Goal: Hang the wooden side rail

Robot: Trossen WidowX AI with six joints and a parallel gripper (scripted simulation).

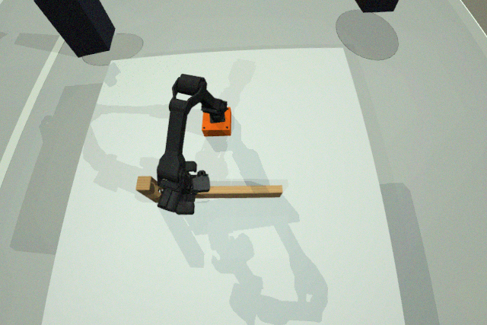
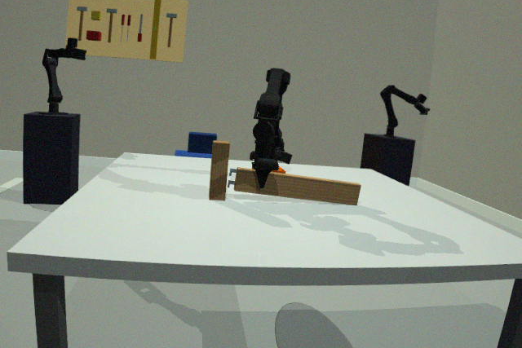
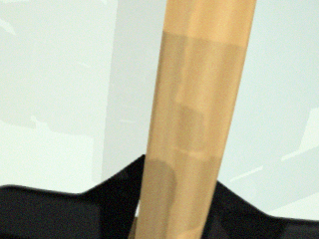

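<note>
My gripper tip is 13 cm to the left of the headboard post, 4 cm below it and 2 cm past it.
</note>
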